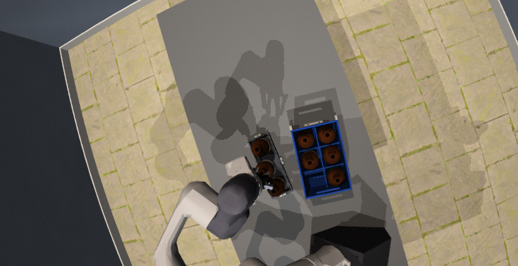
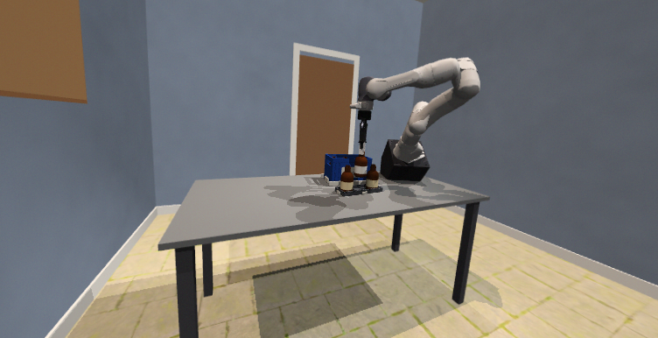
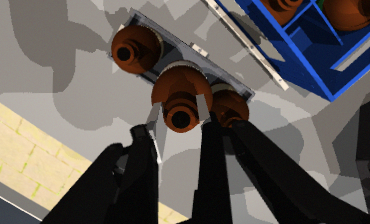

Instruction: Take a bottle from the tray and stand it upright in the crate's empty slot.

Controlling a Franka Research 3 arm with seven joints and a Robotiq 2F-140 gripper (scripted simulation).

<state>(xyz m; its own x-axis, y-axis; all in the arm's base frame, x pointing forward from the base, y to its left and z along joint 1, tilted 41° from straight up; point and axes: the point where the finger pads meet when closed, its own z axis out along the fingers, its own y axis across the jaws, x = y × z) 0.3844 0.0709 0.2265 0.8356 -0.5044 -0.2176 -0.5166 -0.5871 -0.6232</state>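
Now: hand 9 cm above the brown bottle. Round my hand: dark tray: 24 cm below; blue crate: 22 cm to the right, 17 cm below.
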